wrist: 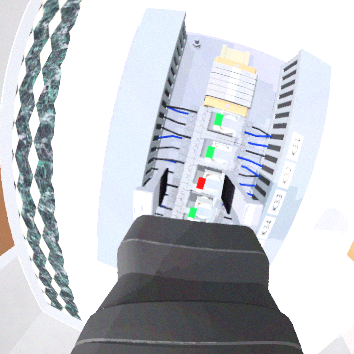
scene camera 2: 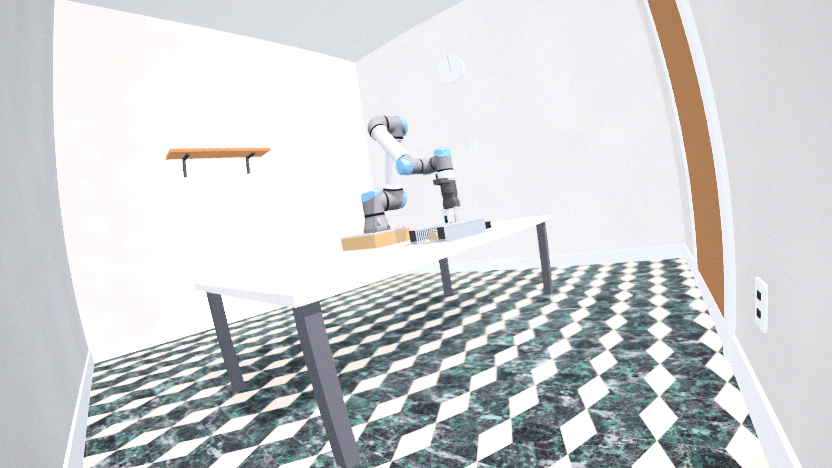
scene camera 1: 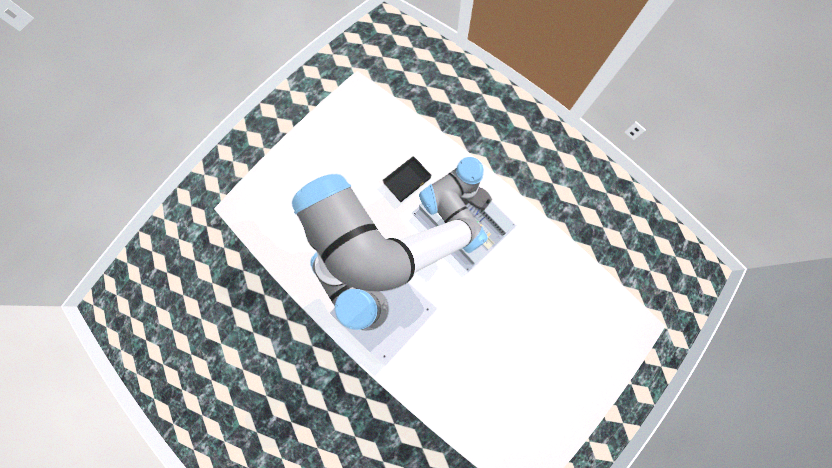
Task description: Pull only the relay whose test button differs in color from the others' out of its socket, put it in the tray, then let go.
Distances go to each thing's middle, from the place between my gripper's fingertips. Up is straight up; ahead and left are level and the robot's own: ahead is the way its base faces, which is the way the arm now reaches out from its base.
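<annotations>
The panel [wrist: 193,73] is there for me to see, and measured from my hand it sits 10 mm to the right and 20 mm behind, as well as 70 mm below.
</annotations>
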